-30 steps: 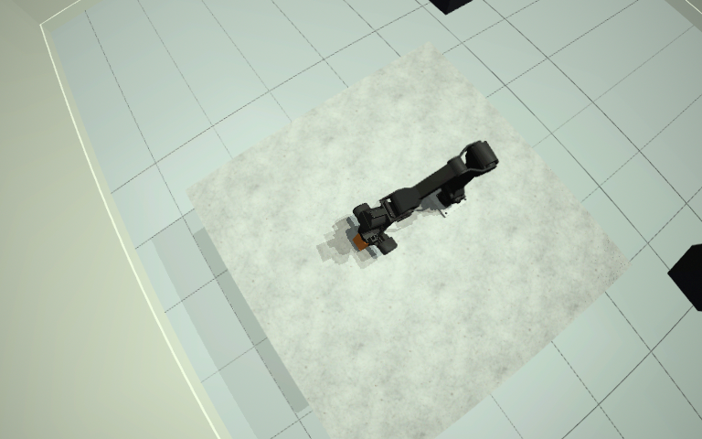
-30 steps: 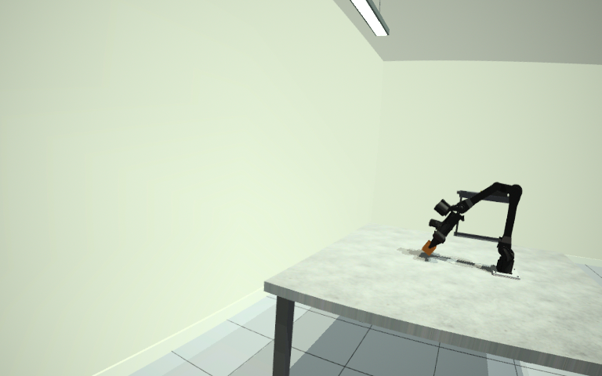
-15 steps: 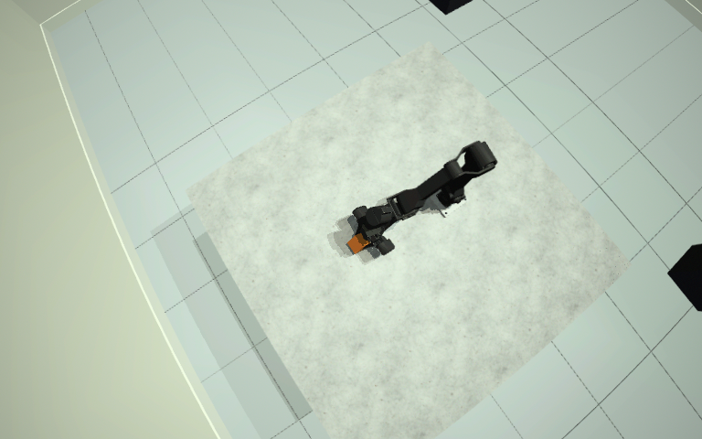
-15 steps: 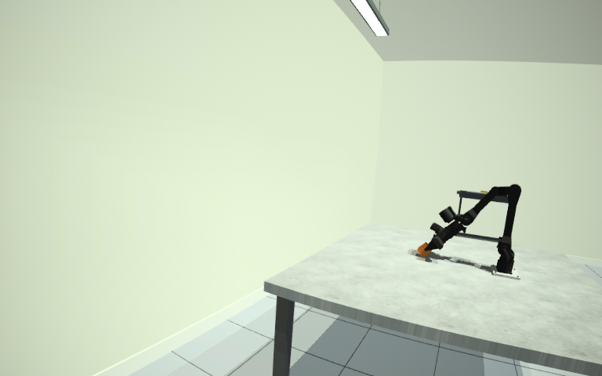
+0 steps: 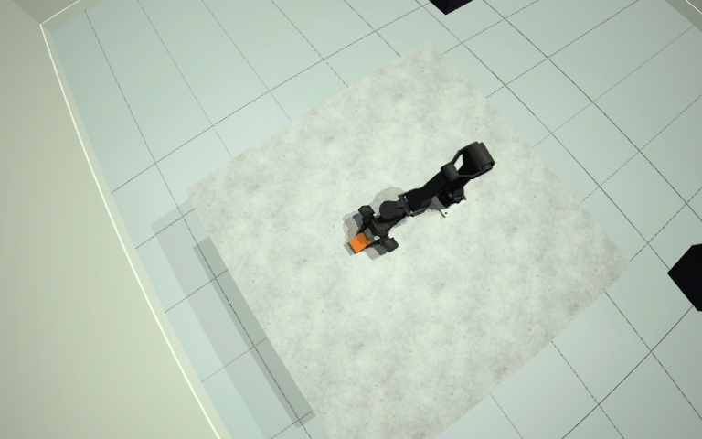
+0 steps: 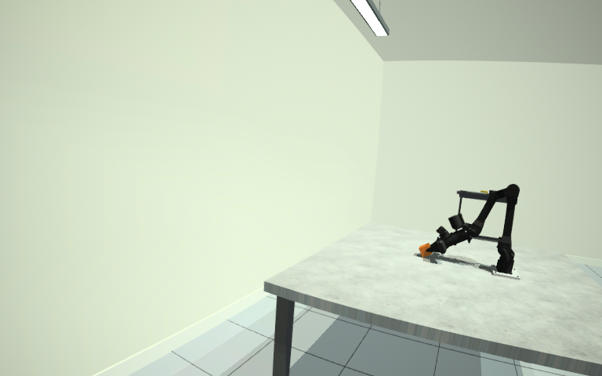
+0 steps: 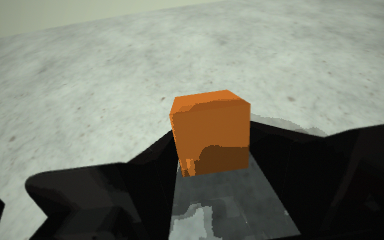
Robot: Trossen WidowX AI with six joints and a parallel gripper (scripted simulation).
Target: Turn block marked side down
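Right now my gripper tip is 1 cm above the orange block.
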